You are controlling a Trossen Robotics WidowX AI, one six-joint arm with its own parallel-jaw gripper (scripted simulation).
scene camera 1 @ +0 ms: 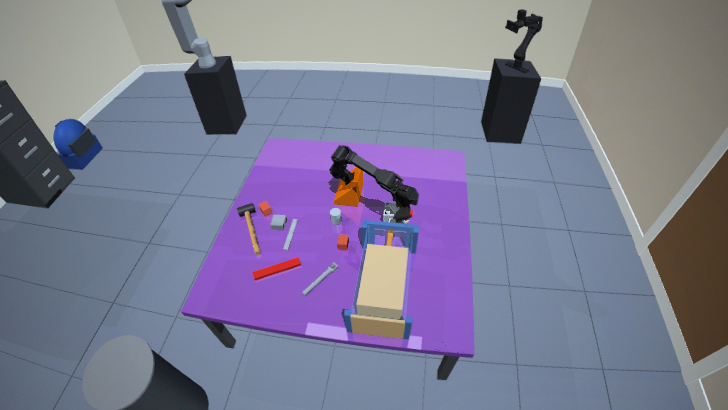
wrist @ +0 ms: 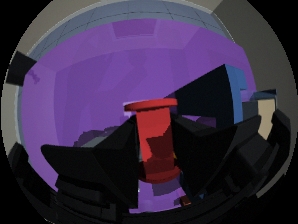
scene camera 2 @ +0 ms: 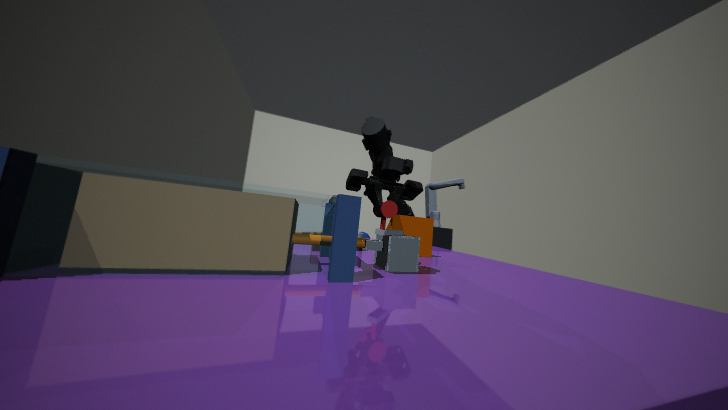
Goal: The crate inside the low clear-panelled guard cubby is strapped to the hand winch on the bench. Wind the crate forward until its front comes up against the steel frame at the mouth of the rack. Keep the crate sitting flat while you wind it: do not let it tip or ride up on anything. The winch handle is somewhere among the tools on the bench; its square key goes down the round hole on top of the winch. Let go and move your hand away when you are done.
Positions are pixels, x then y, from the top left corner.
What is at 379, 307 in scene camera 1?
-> A blue steel frame.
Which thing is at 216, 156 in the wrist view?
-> The gripper.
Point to a blue steel frame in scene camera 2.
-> At 73, 218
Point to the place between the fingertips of the gripper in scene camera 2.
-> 386, 216
